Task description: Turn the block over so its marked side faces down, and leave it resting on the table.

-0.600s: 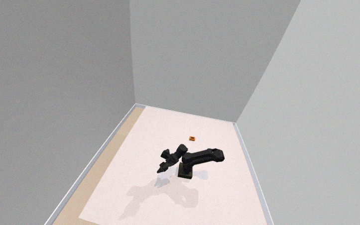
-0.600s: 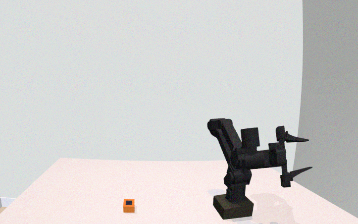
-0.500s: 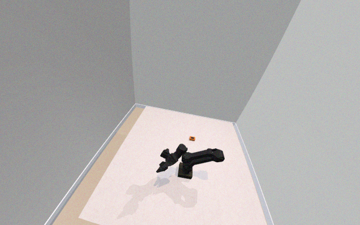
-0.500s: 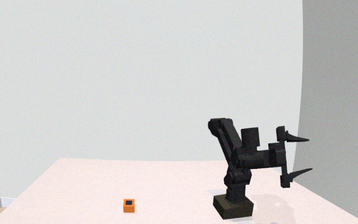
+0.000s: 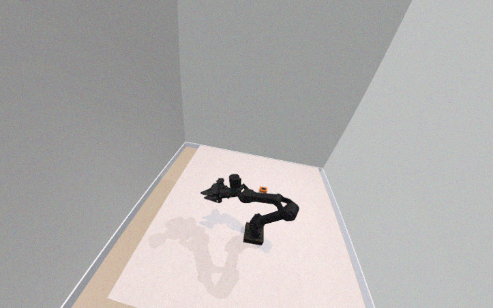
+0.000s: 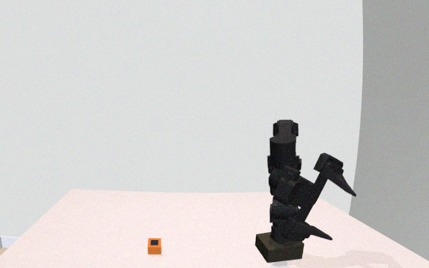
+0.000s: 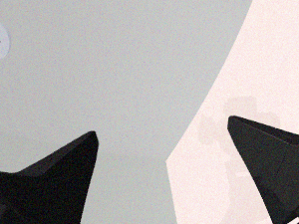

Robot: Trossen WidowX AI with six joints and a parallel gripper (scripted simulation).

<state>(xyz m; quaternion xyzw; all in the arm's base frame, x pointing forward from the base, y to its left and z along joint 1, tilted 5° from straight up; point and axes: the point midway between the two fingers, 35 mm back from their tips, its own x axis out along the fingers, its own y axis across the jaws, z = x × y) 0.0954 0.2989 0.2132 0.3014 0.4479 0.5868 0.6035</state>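
The orange block is 44 cm to the right of my gripper tip, 27 cm ahead of it and 24 cm below it.
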